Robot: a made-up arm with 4 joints.
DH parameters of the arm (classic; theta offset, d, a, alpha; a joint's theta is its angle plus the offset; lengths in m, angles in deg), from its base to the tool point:
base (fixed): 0 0.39 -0.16 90
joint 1: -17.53 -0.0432 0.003 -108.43
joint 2: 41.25 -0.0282 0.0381 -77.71
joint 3: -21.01 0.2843 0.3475 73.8
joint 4: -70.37 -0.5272 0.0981 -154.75
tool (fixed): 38 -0.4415 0 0
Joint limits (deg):
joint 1: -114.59..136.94
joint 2: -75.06..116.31
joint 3: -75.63..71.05
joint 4: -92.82..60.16
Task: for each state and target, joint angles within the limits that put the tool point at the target. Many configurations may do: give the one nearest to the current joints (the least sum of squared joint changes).
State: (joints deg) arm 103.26 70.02 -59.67 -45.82
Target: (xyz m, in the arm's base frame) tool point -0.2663 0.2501 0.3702
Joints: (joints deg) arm 97.90 30.87 -62.89 -10.58
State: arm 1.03 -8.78 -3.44 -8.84
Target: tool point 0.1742 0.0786 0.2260
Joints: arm -3.87 -41.49 9.75 36.35
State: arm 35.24 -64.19 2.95 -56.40
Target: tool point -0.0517 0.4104 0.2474
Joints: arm 24.35 -18.60 -2.45 -69.05
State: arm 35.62 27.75 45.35 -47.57
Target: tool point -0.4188 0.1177 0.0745
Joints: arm 39.77 42.46 53.12 -72.98
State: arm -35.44 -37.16 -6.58 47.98
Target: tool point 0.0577 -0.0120 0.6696
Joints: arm 15.11 -72.82 -42.72 42.24
